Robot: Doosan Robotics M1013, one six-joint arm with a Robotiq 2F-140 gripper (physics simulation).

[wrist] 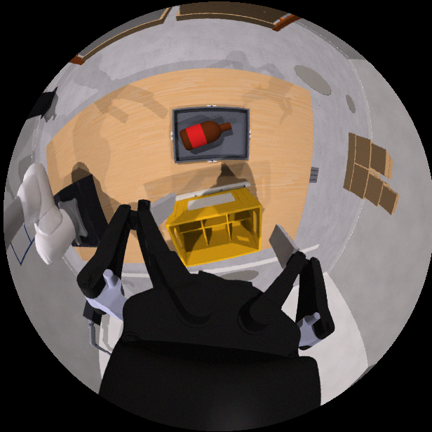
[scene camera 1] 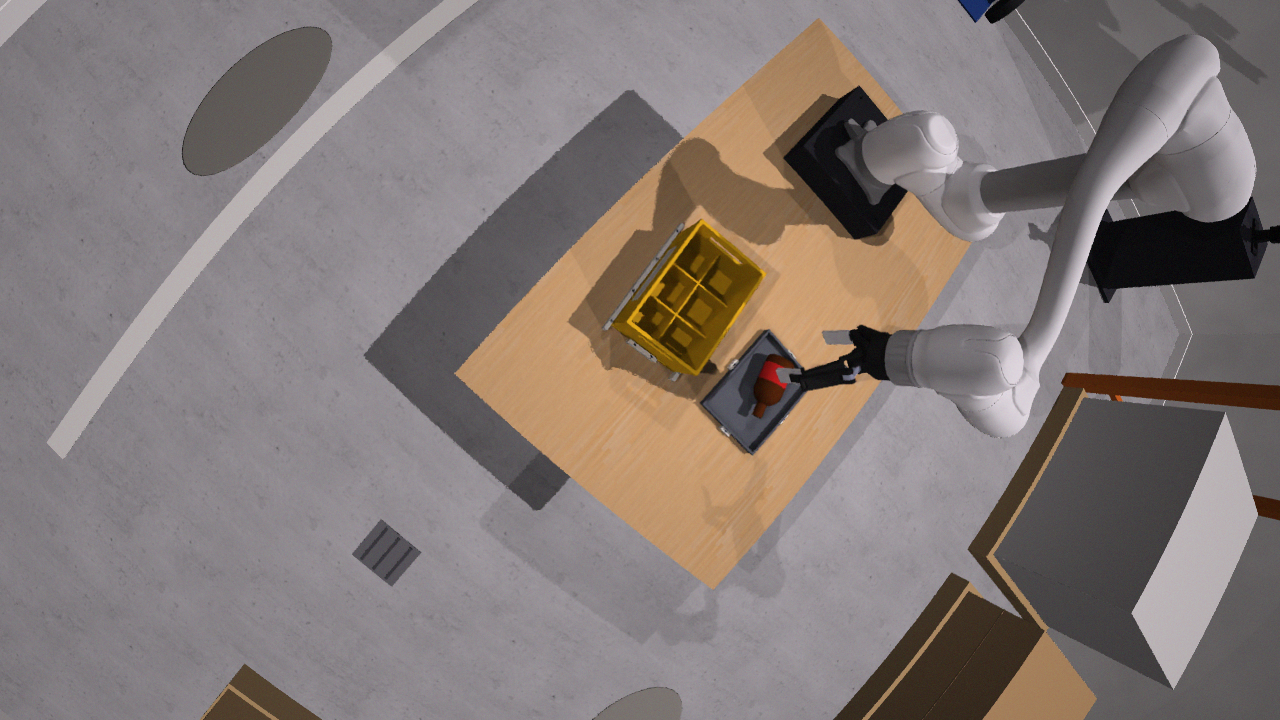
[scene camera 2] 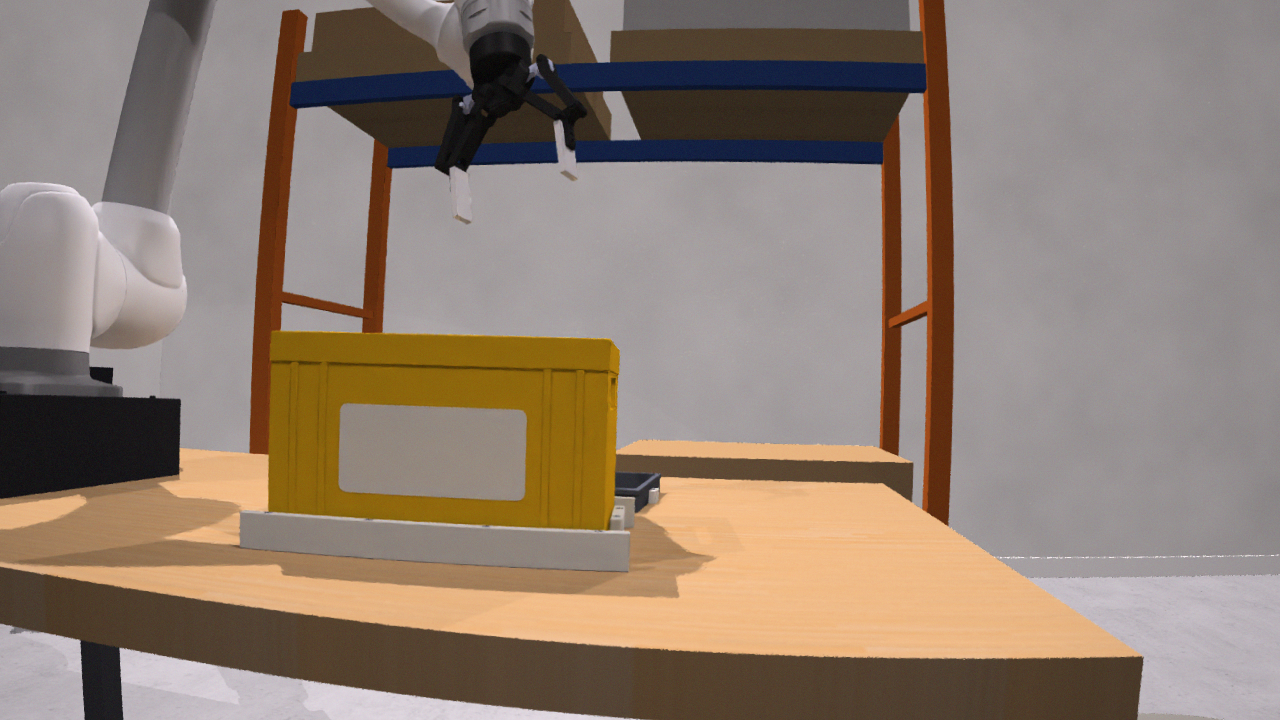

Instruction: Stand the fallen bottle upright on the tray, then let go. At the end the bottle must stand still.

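Pixels of known places: gripper, fingertip midpoint: [scene camera 1: 803, 355] [scene camera 2: 513, 198]; arm's base at its link origin: [scene camera 1: 871, 162] [scene camera 2: 26, 394].
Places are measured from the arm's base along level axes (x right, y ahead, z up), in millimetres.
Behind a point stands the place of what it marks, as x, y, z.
The brown bottle [scene camera 1: 768, 392] @(-242, 642, -28) [wrist: 212, 131] with a red label lies on its side in the shallow dark grey tray [scene camera 1: 735, 413] @(-247, 721, -98) [wrist: 235, 149]. In the wrist view its neck points right and slightly up. In scene camera 2, part of the tray [scene camera 2: 639, 488] @(-179, 770, -78) shows behind the crate, and the bottle does not show. My gripper [scene camera 1: 810, 356] @(-126, 627, 245) [scene camera 2: 515, 198] @(-126, 627, 245) [wrist: 224, 217] is wide open and empty, tilted, high above the table. In scene camera 1 one fingertip overlaps the bottle's label, but scene camera 2 shows the fingers far above the crate's height.
A yellow crate [scene camera 2: 402, 376] @(155, 652, 39) [wrist: 245, 201] with compartments stands close beside the tray on the wooden table [scene camera 1: 626, 447] @(-118, 973, -104) [scene camera 2: 805, 573] @(95, 961, -103) [wrist: 280, 150], with light-coloured strips along its base. The arm's black base [scene camera 2: 80, 443] @(35, 149, -51) stands on the table. An orange and blue rack [scene camera 2: 938, 268] holds boxes behind the table.
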